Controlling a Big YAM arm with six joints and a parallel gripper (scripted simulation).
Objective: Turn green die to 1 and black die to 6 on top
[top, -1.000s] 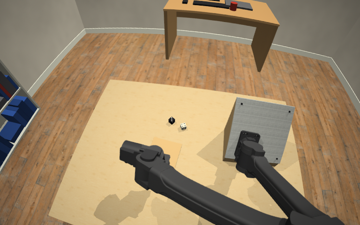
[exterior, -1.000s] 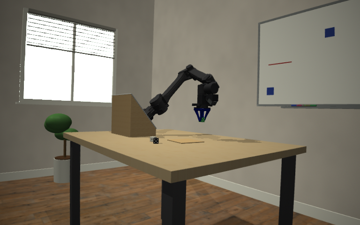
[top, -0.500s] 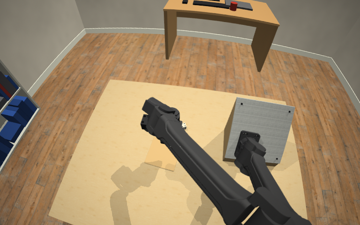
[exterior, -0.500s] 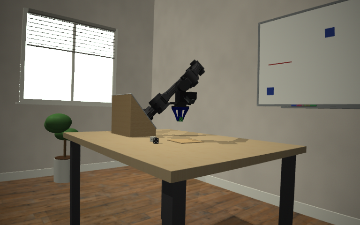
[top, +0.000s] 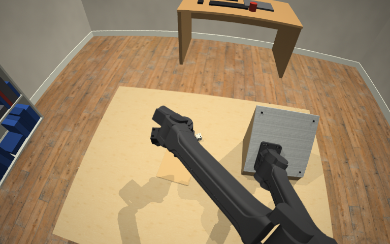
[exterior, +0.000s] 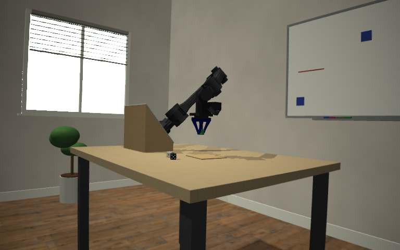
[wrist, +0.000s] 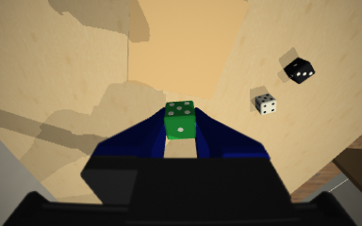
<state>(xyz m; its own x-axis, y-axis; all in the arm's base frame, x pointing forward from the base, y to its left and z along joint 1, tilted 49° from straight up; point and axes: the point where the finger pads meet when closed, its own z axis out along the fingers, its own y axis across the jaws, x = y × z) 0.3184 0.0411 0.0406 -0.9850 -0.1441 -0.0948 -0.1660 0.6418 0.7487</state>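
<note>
My gripper is now 110 mm above the tan mat, 40 mm short of it and 10 mm to the right of it. From my hand the other things lie so: black die 170 mm to the right, 100 mm below, 40 mm ahead; white die 150 mm to the right, 100 mm below, 20 mm behind; green die right at my hand.
</note>
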